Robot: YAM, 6 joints.
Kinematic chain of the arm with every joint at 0, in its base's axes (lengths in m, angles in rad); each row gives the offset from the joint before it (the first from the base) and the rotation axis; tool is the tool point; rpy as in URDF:
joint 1: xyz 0 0 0.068 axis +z
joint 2: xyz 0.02 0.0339 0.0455 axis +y
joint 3: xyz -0.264 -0.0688 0 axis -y
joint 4: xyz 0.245 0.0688 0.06 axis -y
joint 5: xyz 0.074 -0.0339 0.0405 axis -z
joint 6: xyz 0.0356 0 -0.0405 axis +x
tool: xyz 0 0 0 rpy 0 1.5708 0
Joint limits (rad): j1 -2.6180..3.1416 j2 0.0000..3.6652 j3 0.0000..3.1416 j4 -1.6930..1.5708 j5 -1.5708..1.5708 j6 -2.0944..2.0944
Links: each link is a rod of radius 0.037 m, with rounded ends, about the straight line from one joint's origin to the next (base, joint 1, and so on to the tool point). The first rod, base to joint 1, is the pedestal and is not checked.
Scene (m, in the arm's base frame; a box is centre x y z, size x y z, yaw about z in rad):
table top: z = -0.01
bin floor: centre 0.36 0.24 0 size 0.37 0.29 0.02 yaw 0.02
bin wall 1: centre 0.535 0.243 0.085 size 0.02 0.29 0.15 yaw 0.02
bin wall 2: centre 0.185 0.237 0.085 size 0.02 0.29 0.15 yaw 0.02
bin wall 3: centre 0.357 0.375 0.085 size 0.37 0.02 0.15 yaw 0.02
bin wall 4: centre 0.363 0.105 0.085 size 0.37 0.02 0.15 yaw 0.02
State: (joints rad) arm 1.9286 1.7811 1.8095 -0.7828 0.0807 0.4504
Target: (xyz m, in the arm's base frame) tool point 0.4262 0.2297 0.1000
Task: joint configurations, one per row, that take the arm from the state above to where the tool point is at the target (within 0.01 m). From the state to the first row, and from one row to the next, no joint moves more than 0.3 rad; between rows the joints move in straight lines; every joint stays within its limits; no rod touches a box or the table.
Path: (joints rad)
1: 1.6443 1.8467 1.8371 -0.7504 0.0998 0.4504
2: 1.3600 1.9123 1.8647 -0.7181 0.1189 0.4504
3: 1.0758 1.9779 1.8922 -0.6857 0.1380 0.4504
4: 0.7915 2.0434 1.9198 -0.6533 0.1571 0.4504
5: 0.5072 2.1090 1.9474 -0.6210 0.1762 0.4504
6: 0.5070 2.3937 1.7900 -0.6422 0.1730 0.4504

